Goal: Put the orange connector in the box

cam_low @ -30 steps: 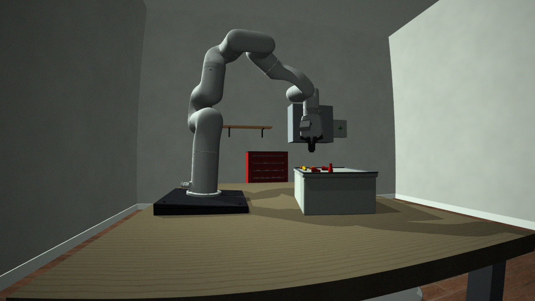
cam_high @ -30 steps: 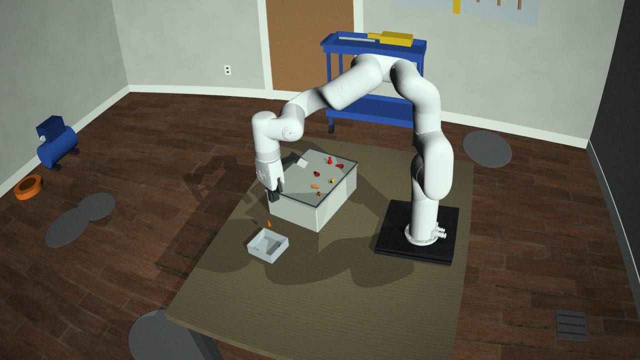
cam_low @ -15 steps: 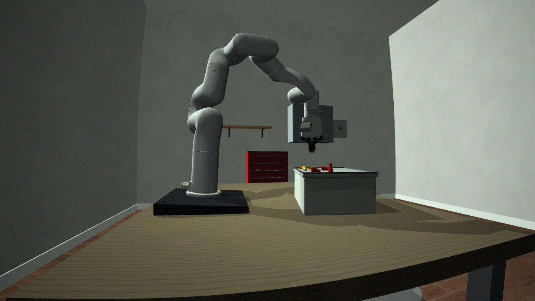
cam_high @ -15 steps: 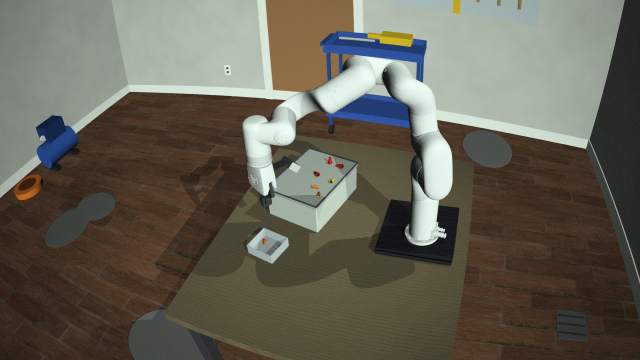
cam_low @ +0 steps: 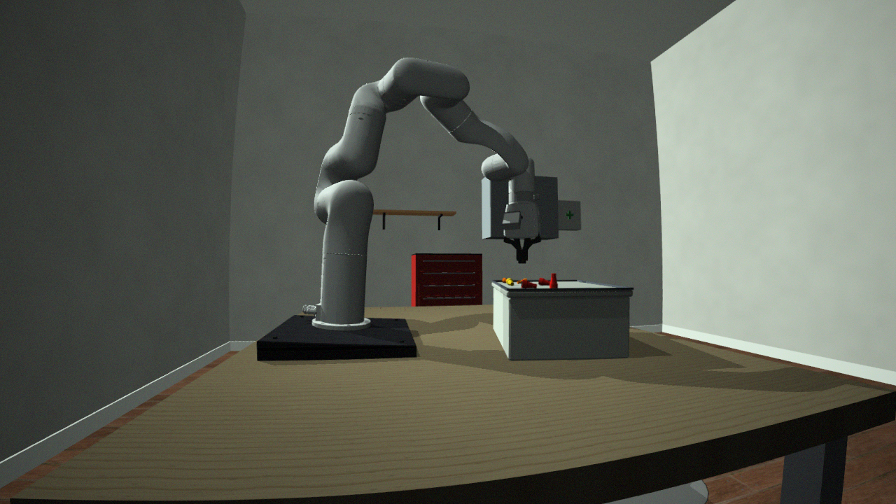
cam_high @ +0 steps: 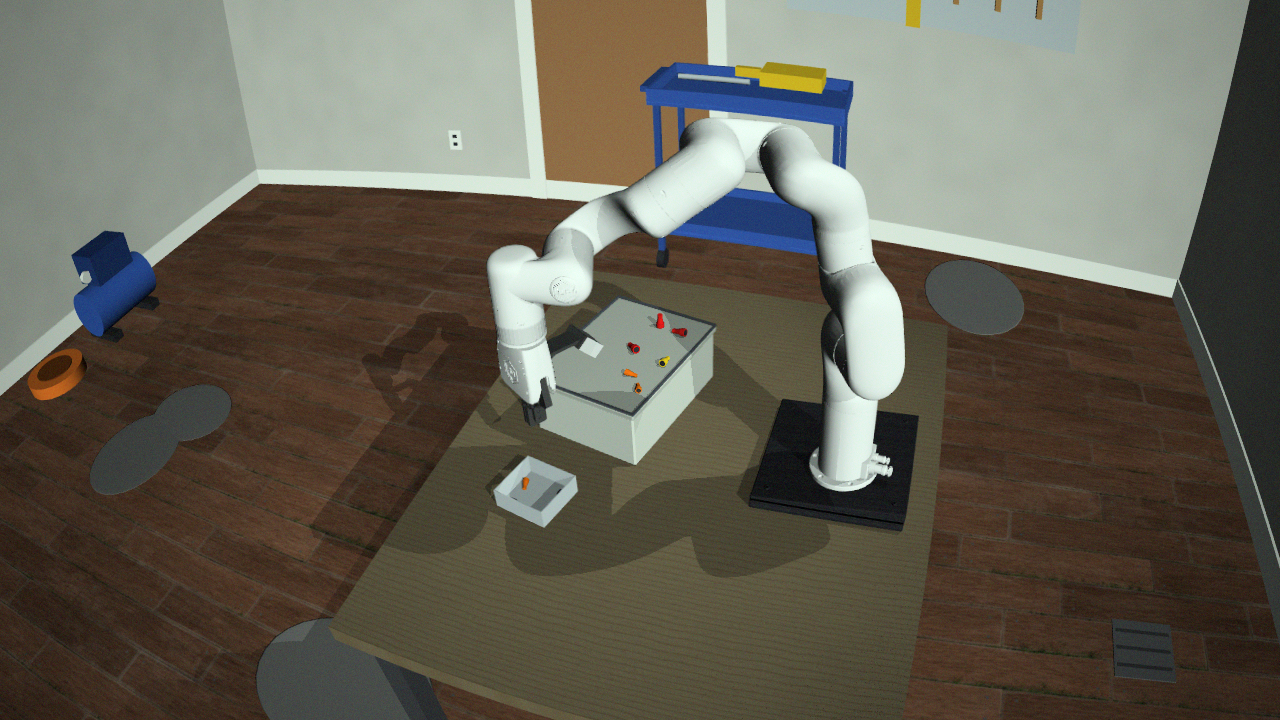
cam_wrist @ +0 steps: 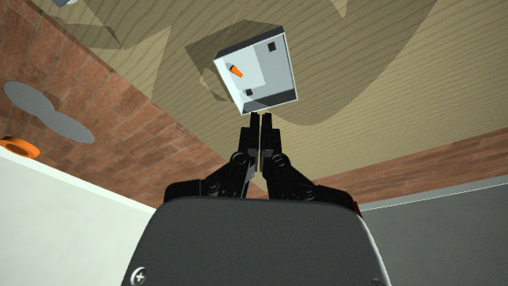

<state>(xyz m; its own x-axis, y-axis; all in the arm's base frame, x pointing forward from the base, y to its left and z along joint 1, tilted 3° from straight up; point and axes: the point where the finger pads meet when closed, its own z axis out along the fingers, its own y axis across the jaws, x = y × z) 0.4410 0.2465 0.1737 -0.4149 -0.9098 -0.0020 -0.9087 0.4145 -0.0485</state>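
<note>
The steel junction box lies 180 mm below my hand, 20 mm to the left of it and 10 mm ahead of it. From my hand the other things lie so: orange connector (180 mm below, 50 mm ahead); then red connector (380 mm to the right, 50 mm below, 30 mm behind); then tool case (280 mm to the right, 100 mm below).
</note>
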